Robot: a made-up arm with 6 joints.
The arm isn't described. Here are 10 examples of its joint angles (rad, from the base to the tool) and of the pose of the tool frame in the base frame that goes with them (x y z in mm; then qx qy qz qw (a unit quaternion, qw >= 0)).
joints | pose
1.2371 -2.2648 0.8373 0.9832 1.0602 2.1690 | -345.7 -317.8 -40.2 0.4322 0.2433 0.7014 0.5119
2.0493 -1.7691 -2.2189 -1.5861 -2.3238 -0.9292 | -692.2 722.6 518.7 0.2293 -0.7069 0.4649 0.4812
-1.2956 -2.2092 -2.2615 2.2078 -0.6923 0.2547 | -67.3 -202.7 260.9 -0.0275 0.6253 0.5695 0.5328
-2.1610 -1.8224 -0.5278 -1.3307 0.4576 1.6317 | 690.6 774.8 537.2 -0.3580 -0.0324 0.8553 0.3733
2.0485 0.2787 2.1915 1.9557 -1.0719 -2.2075 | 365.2 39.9 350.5 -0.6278 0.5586 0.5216 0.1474
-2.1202 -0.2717 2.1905 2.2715 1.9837 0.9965 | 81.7 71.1 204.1 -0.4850 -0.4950 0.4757 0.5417
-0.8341 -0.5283 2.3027 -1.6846 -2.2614 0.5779 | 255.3 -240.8 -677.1 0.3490 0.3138 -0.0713 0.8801
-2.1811 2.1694 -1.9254 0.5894 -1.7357 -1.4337 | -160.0 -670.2 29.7 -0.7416 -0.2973 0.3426 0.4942
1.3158 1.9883 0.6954 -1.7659 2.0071 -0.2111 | 730.7 138.1 802.4 0.9375 0.2778 0.1565 0.1394
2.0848 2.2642 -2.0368 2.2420 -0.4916 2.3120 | 64.4 94.8 126.3 0.4015 0.0892 -0.4476 0.7940
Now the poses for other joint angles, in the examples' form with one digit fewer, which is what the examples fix.
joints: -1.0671 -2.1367 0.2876 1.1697 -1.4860 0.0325
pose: 412 420 243 0.476 0.822 -0.183 0.253
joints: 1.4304 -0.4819 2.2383 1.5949 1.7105 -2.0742
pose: 86 274 83 0.534 0.617 0.018 0.578
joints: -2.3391 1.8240 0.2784 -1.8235 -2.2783 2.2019
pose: -561 -578 307 0.213 0.453 -0.011 0.866
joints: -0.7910 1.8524 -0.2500 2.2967 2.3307 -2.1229
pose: -137 44 322 0.932 0.306 0.194 0.020
